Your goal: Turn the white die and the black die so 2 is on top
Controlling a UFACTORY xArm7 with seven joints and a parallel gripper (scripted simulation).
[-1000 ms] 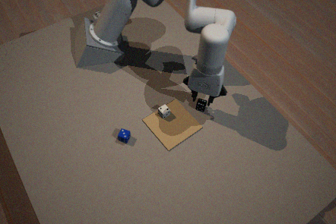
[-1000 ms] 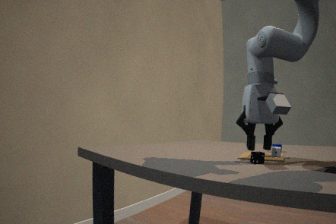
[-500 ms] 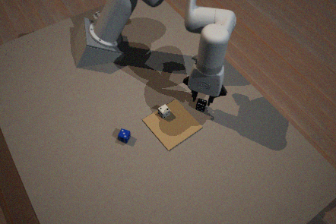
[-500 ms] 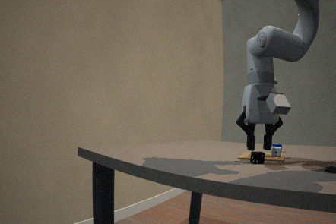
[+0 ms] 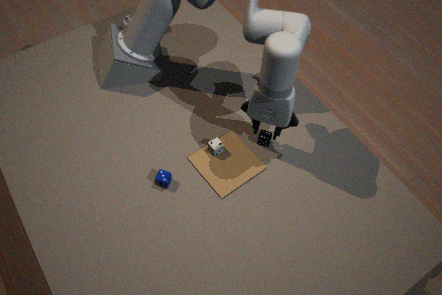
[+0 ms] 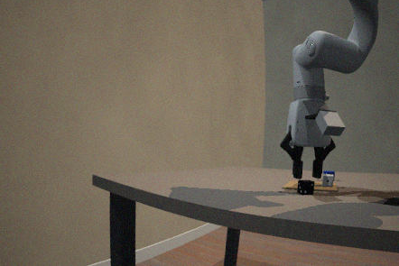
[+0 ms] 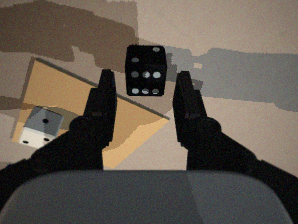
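Now: the black die 40 mm below my hand. Round my hand: blue die (60 mm behind, 270 mm to the right, 40 mm below); white die (50 mm behind, 120 mm to the right, 40 mm below); tan mat (10 mm behind, 120 mm to the right, 50 mm below).
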